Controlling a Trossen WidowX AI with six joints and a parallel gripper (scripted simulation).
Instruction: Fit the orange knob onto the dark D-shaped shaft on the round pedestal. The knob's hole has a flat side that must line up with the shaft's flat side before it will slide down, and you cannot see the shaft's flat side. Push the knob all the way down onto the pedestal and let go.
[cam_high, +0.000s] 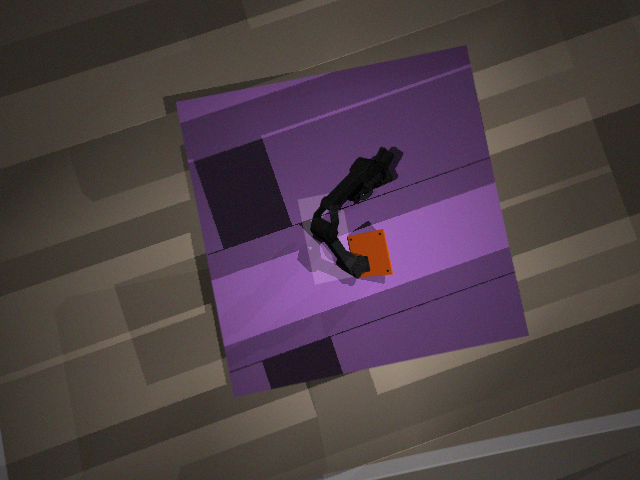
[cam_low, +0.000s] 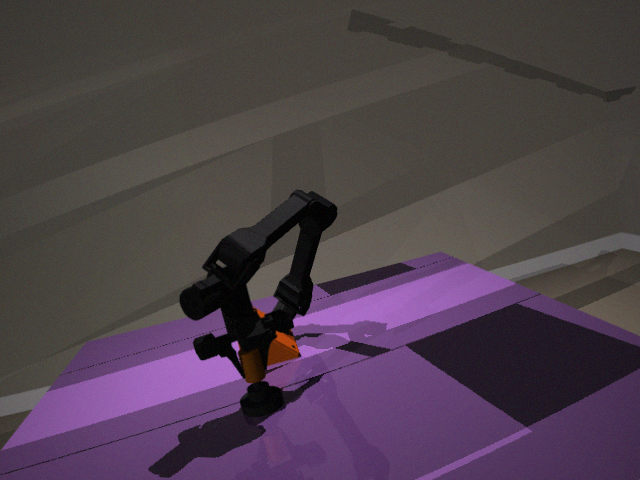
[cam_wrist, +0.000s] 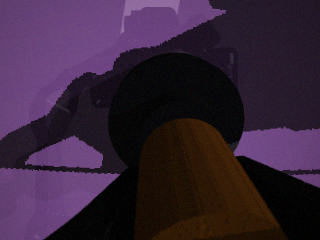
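The shaft pedestal is 40 mm below my gripper tip. The rest, counted from my gripper tip: orange knob (20 mm above).
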